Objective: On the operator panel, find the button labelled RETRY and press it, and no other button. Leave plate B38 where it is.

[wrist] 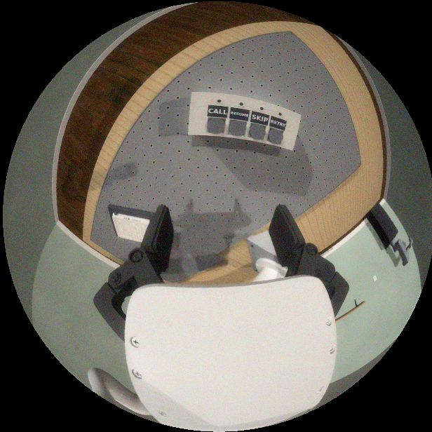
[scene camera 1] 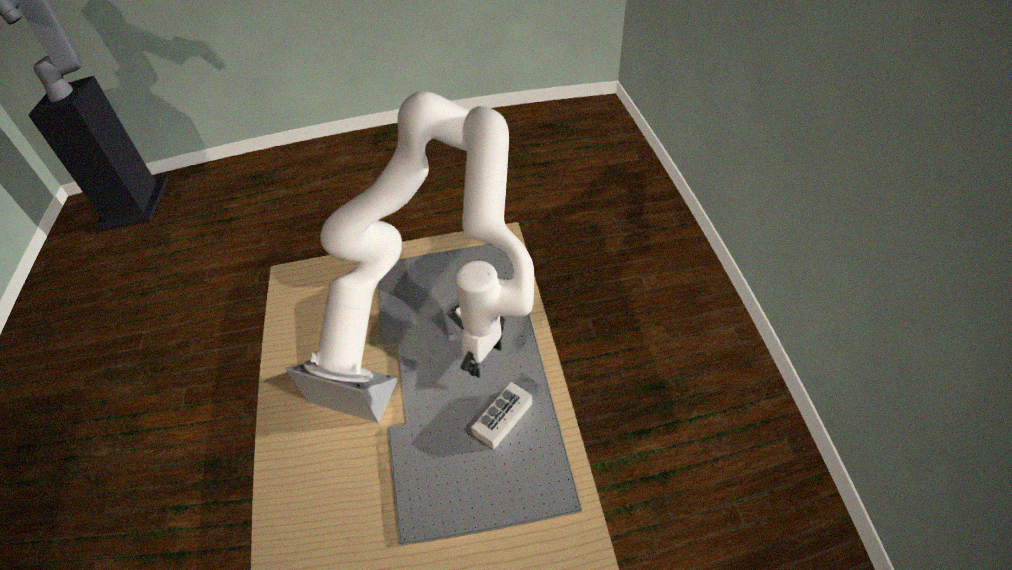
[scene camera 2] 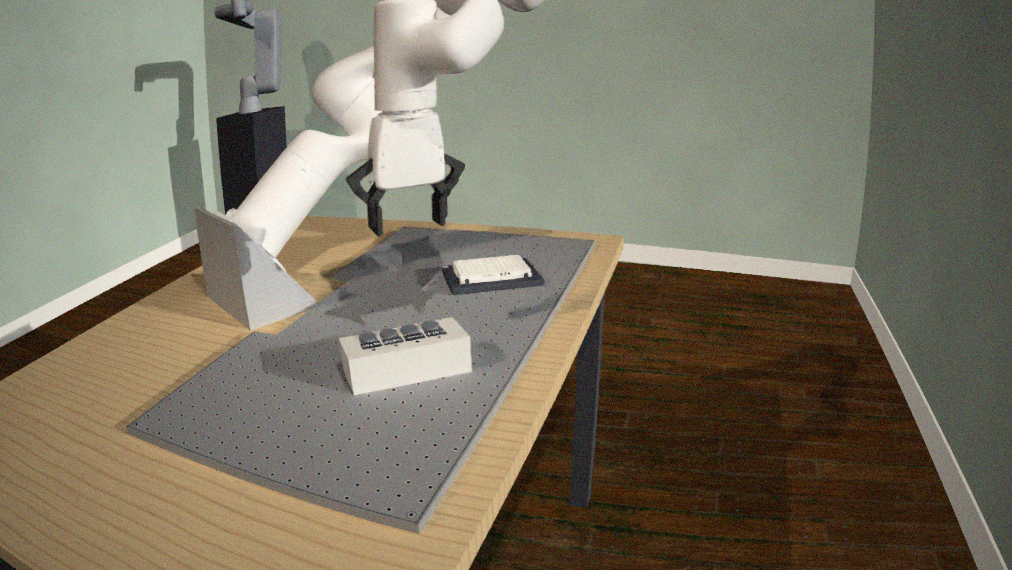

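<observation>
The white operator panel [scene camera 1: 522, 408] [scene camera 2: 410, 368] [wrist: 199, 114] has four-button row lettering CALL, RESUME, SKIP, RETRY, readable in the wrist view. The grey round RETRY button [wrist: 275, 136] is at the row's right end there; it is the leftmost button [scene camera 2: 368, 338] in scene camera 2. My gripper [scene camera 1: 485, 358] [scene camera 2: 407, 227] [wrist: 222, 217] is open and empty, above the mat and apart from the panel, on its label-far side. A white plate [scene camera 2: 492, 268] [wrist: 132, 227] lies on a dark holder; its lettering is too small to read. The arm mostly hides it in scene camera 1.
The perforated grey mat [scene camera 1: 488, 495] [scene camera 2: 297, 453] [wrist: 320, 90] lies on the wooden table [scene camera 1: 318, 488] [scene camera 2: 77, 453] [wrist: 345, 200]. My arm's grey wedge base [scene camera 1: 339, 400] [scene camera 2: 244, 276] stands beside the mat. A second grey arm stands on a black pedestal [scene camera 1: 95, 148] [scene camera 2: 247, 155] by the wall.
</observation>
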